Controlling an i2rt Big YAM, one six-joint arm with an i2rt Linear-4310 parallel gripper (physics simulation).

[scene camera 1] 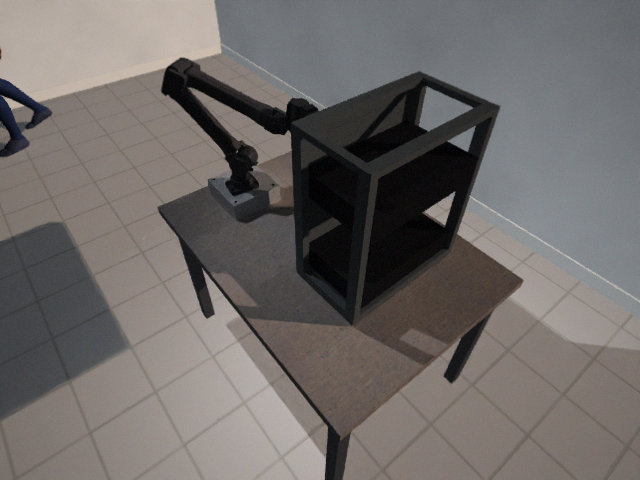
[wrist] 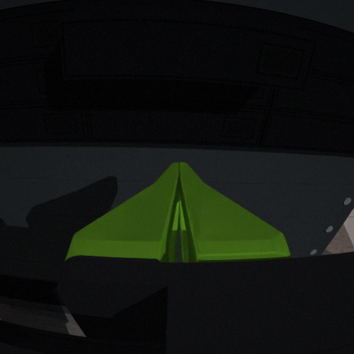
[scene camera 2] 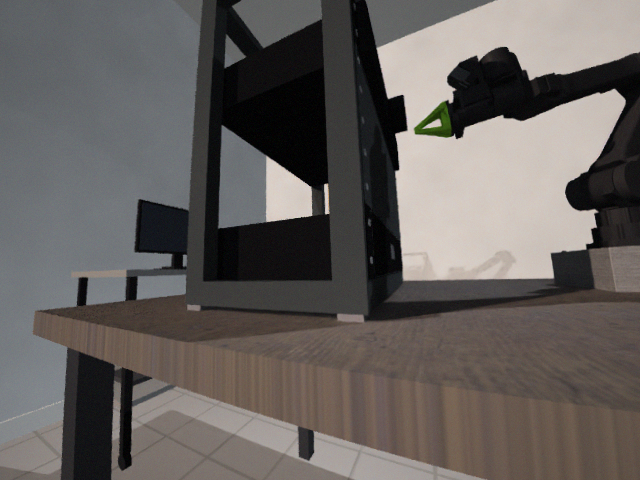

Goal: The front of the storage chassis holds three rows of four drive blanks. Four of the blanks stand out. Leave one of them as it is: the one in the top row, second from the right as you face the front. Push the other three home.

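Frame: origin at the arm's base, x ahead, y left, z up, level; millimetres.
Where they show: gripper, fingertip midpoint: (scene camera 2: 414,131); arm's base, link origin: (scene camera 1: 242,185) (scene camera 2: 624,247).
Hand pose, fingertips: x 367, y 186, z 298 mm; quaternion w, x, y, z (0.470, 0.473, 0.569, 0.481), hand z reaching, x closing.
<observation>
Each offset is from my fingertips to the top centre of the thing. "*": to the spot under its first point. Level surfaces: height alone.
The storage chassis @(dx +194, dy +87, dz +222 mm) (scene camera 1: 423,175) (scene camera 2: 279,67) is the dark upper box in the rack. Its front fills the upper part of the wrist view and is very dark. One drive blank @(* dx +28, dy +33, dz +39 mm) (scene camera 2: 397,113) (wrist: 160,52) plainly stands out from the front, with a dark gap under it in the wrist view; I cannot tell its row or column for certain. Other standing blanks cannot be made out. My gripper (scene camera 2: 416,131) (wrist: 178,174) is shut and empty, with green fingertips together. In scene camera 2 its tips are a little apart from the blank, near the height of its lower edge. The rack hides the fingertips in scene camera 1.
The grey rack frame (scene camera 1: 363,248) (scene camera 2: 345,170) stands on the wooden table @(dz -376 mm) (scene camera 1: 330,361) (scene camera 2: 491,351). A second dark unit (scene camera 1: 325,258) (scene camera 2: 279,253) sits low in the rack. The arm's base (scene camera 1: 242,198) (scene camera 2: 620,268) stands before the rack's front. A monitor (scene camera 2: 161,227) is in the background.
</observation>
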